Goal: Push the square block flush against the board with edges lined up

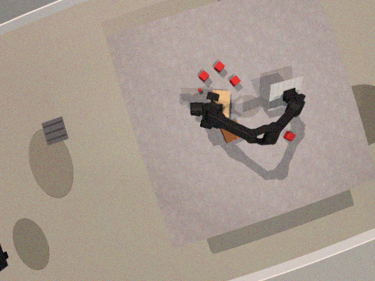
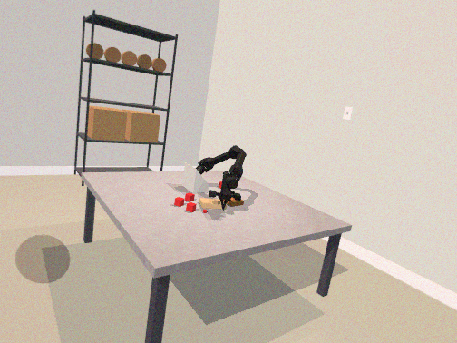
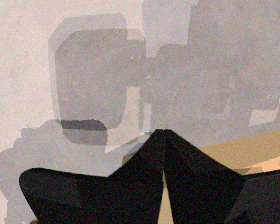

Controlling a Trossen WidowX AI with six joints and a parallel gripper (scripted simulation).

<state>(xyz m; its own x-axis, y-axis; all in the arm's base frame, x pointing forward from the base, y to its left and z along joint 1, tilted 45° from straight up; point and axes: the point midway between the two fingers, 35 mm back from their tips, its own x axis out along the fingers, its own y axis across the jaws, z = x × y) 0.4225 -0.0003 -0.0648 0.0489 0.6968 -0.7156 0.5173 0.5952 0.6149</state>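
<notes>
The tan board is 8 cm behind my gripper tip, 2 cm to the right of it and 1 cm above it. Also, from my gripper tip: red ball 1 cm ahead, 13 cm to the right; then orange square block 9 cm behind, 14 cm to the left, 1 cm above.
</notes>
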